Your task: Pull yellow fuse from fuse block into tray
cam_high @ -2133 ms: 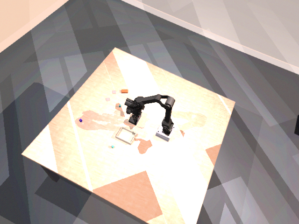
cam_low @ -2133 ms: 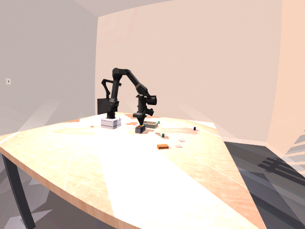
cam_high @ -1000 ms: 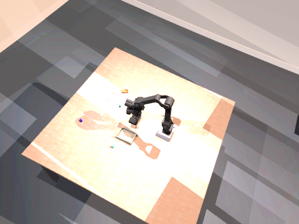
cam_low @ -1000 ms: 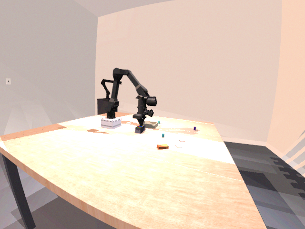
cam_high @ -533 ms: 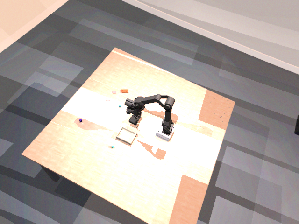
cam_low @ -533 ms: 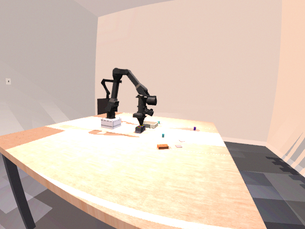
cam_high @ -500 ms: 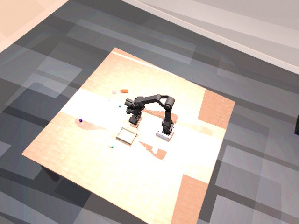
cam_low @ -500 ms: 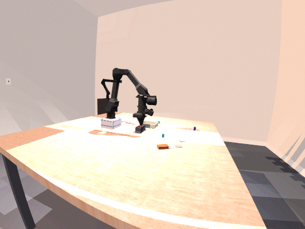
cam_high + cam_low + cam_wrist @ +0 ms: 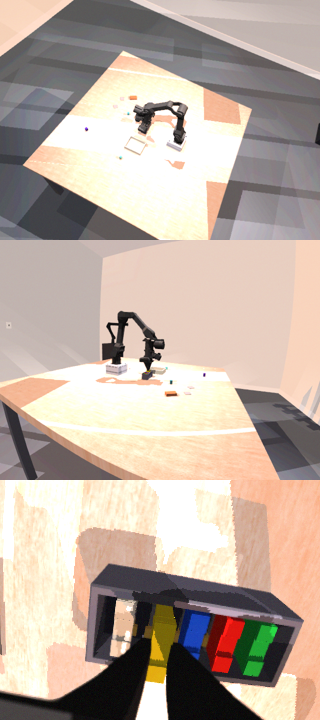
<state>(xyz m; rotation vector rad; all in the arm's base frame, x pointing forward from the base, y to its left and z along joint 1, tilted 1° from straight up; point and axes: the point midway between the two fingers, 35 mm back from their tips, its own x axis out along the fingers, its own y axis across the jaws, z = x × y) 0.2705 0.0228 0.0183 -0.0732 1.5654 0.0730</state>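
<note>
Now: gripper tip 20 mm to the left of the blue fuse and 20 mm above it. The rest, counted from my gripper tip: yellow fuse 10 mm below; red fuse 30 mm to the right, 20 mm below; white fuse 20 mm to the left, 20 mm below.
</note>
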